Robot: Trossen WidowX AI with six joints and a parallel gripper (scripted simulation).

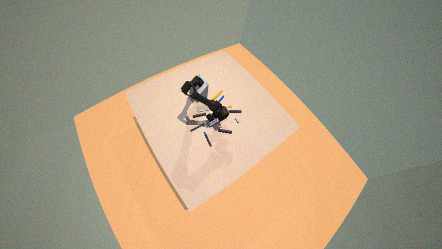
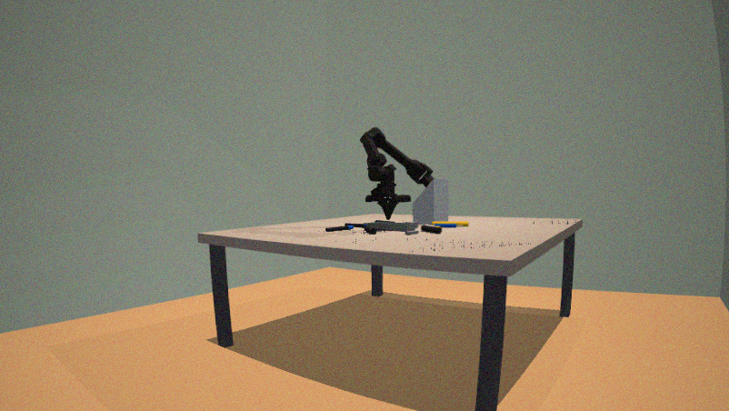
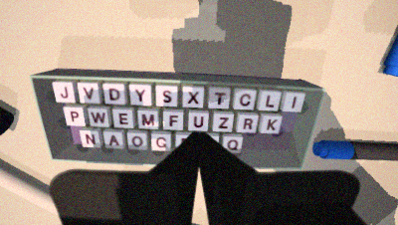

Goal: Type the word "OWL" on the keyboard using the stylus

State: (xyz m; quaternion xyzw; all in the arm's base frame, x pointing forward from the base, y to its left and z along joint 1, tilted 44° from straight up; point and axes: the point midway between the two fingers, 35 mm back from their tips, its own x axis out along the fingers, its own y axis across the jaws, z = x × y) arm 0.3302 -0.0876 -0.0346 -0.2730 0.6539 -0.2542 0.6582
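Right now the blue stylus is 180 mm behind my gripper tip, 210 mm to the left of it and 30 mm below it. Round my gripper tip: grey block (90 mm behind, 60 mm to the left, 30 mm below); yellow-tipped marker (70 mm behind, 180 mm to the left, 30 mm below); yellow cylinder (220 mm behind, 180 mm to the left, 30 mm below).
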